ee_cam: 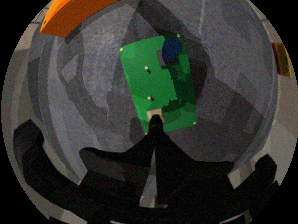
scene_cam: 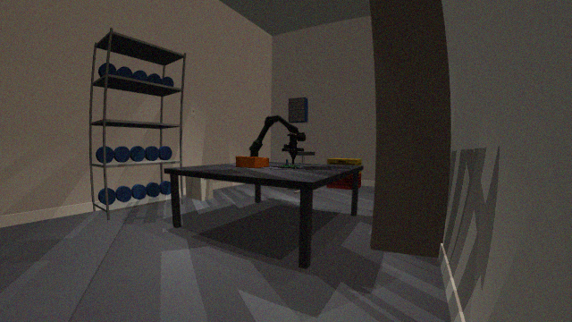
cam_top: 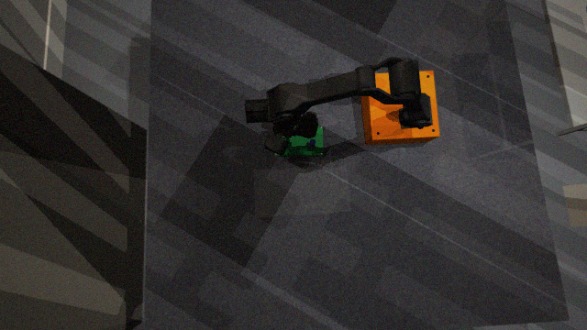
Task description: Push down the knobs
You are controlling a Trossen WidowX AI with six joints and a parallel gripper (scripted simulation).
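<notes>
My gripper tip is now 2 cm above the dark knob. Also, from my gripper tip: blue knob: 8 cm behind, 4 cm to the left, 2 cm below.
</notes>
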